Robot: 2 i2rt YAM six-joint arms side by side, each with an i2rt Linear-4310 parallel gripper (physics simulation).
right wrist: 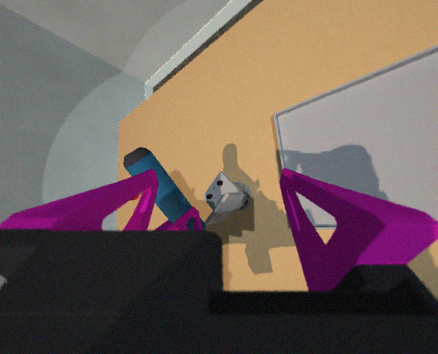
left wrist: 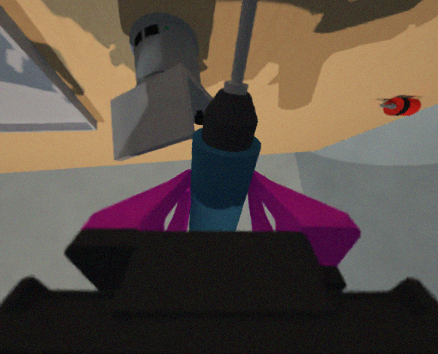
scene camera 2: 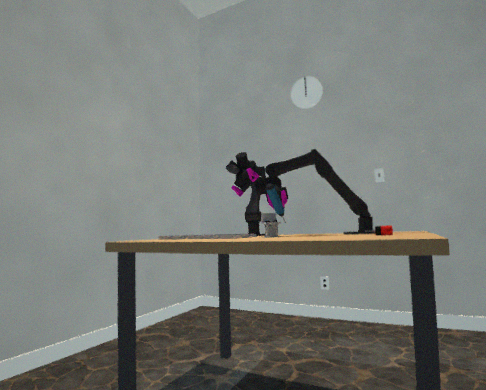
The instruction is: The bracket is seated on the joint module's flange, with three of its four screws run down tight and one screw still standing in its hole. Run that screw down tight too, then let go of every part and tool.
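Places are measured from the left arm's base along level axes (x right, y back, z down), in millimetres.
Where they show: left gripper, fingertip midpoint: (right wrist: 185, 213) (left wrist: 219, 176) (scene camera 2: 278, 207); right gripper, fingertip midpoint: (right wrist: 218, 176) (scene camera 2: 245, 188); left arm's base at its link origin: (scene camera 2: 366, 233).
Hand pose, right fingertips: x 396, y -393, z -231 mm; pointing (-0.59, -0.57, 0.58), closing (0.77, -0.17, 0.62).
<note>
Each offset is from my right fingertips to the top centre of the thing. "pt": to the spot under its first point.
My left gripper (scene camera 2: 278, 198) (left wrist: 219, 176) is shut on the blue driver (scene camera 2: 274, 195) (left wrist: 217, 185) (right wrist: 171, 198). The driver is tilted; its bit points down beside the bracket and, in scene camera 2, ends apart from it, above the table. The grey bracket (scene camera 2: 268, 217) (left wrist: 152, 120) (right wrist: 226, 199) sits on the joint module {dy +40, dx -118, dz +167 mm} (scene camera 2: 271, 230) (left wrist: 167, 50) (right wrist: 244, 195), which stands on the table. Two dark round spots show on the bracket in the right wrist view; I cannot tell whether they are holes or screws. The standing screw cannot be made out. My right gripper (scene camera 2: 245, 183) (right wrist: 218, 176) is open and empty, above the bracket.
A flat grey tray {pt dy -126, dx -61, dz +220 mm} (left wrist: 94, 124) (right wrist: 280, 136) lies on the wooden table (scene camera 2: 310, 247) beside the module. A red and black object {dy +132, dx -564, dz +196 mm} (scene camera 2: 384, 230) (left wrist: 401, 106) lies near the table's right end in scene camera 2, by the left arm's base (scene camera 2: 365, 223).
</note>
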